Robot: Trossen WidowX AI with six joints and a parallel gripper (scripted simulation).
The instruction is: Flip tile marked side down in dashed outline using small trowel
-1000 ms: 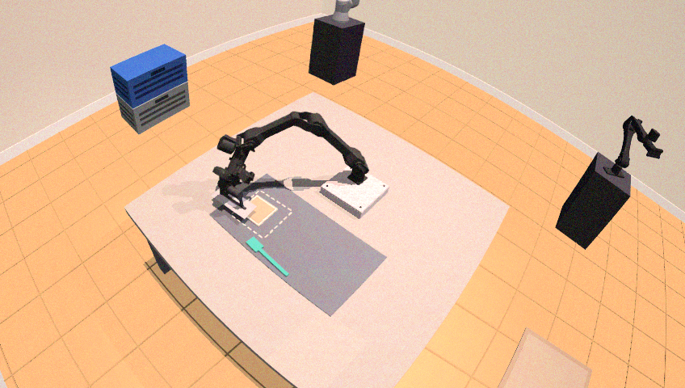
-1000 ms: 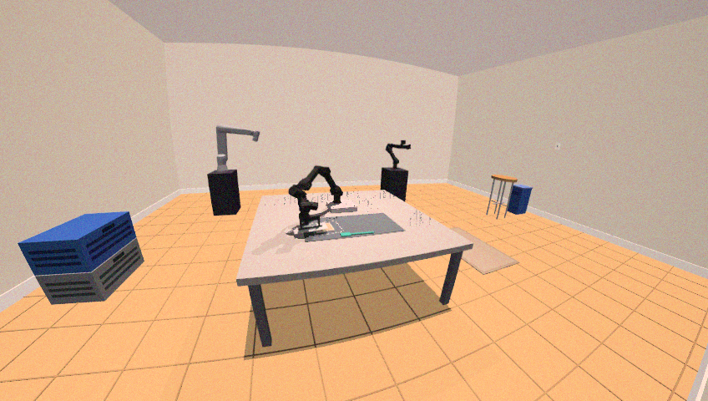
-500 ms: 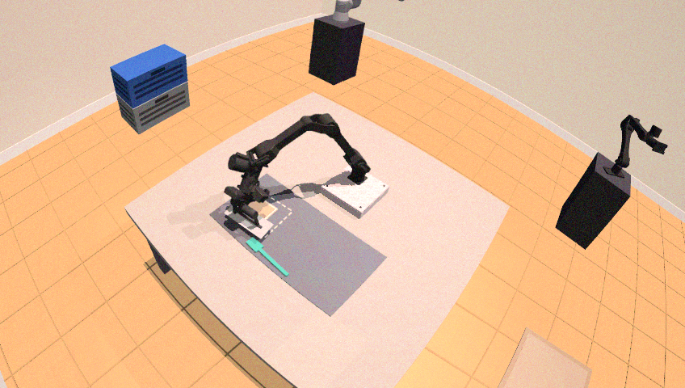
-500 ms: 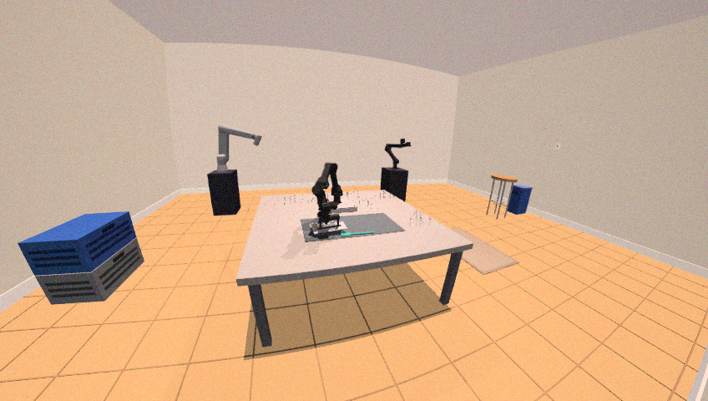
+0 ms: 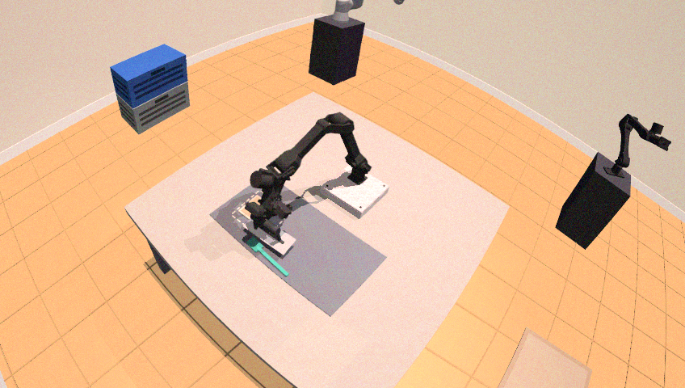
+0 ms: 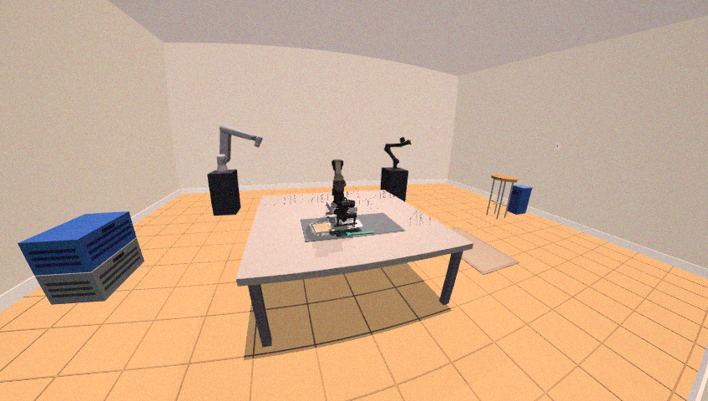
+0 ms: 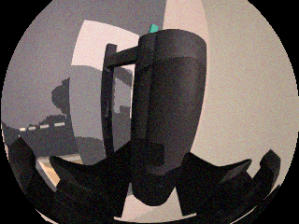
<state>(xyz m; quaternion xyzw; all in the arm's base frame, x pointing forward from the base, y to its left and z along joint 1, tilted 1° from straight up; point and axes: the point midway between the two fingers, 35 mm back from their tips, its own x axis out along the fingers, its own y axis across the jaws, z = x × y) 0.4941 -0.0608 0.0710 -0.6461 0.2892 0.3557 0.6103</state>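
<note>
Right now the teal trowel is 80 mm below my gripper tip, 50 mm to the left of it and 30 mm ahead of it. The rest, counted from my gripper tip: grey mat (110 mm behind, 100 mm below, 70 mm to the left); then tile (120 mm to the right, 100 mm behind, 70 mm below).
</note>
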